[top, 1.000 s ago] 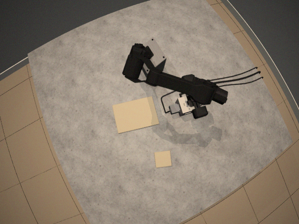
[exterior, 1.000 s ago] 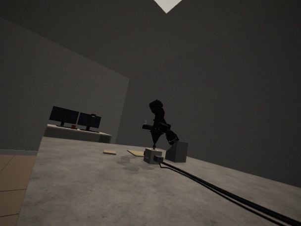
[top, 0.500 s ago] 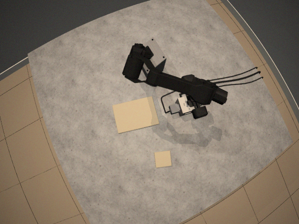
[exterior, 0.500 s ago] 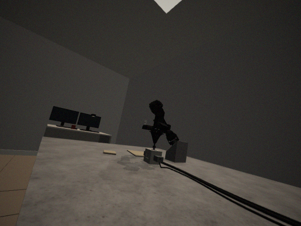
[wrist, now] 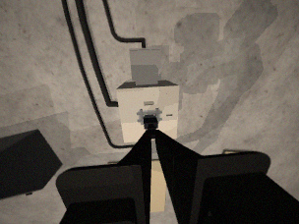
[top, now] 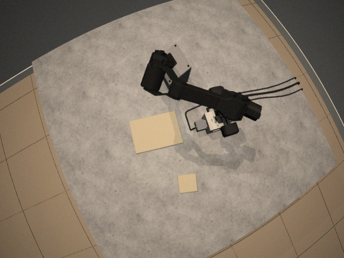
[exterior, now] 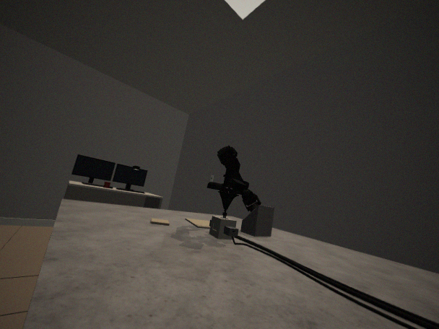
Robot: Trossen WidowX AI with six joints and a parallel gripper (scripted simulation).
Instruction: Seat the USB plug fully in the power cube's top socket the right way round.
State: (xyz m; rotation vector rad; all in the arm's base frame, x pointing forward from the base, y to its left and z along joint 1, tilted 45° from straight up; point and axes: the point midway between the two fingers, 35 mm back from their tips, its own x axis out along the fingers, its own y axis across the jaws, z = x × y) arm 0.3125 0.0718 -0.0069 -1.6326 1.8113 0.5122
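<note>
Now: the dark USB plug 20 mm below my gripper tip. Round my gripper tip: USB socket 40 mm below; large tan pad 230 mm to the right, 110 mm below, 80 mm behind; tan square 220 mm to the right, 180 mm ahead, 110 mm below.
</note>
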